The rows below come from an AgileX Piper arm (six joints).
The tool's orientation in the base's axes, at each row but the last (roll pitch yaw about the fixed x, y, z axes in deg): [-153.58, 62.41, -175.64]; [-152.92, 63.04, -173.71]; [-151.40, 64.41, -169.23]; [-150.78, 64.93, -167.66]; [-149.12, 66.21, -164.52]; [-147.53, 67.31, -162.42]
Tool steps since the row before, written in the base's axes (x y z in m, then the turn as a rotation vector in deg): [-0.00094, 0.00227, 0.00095, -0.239, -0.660, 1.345]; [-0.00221, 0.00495, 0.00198, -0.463, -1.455, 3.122]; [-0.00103, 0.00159, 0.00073, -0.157, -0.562, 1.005]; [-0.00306, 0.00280, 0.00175, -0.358, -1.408, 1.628]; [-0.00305, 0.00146, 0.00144, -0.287, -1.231, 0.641]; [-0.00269, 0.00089, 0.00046, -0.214, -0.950, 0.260]
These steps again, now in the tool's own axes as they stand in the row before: [-0.00049, 0.00159, -0.00204, -1.058, -0.964, -0.502]; [-0.00101, 0.00352, -0.00446, -2.502, -2.138, -1.117]; [-0.00035, 0.00108, -0.00168, -0.794, -0.779, -0.336]; [-0.00057, 0.00154, -0.00419, -1.199, -1.758, -0.482]; [-0.00029, 0.00041, -0.00364, -0.342, -1.369, -0.128]; [0.00046, 0.00017, -0.00283, -0.050, -1.007, -0.015]
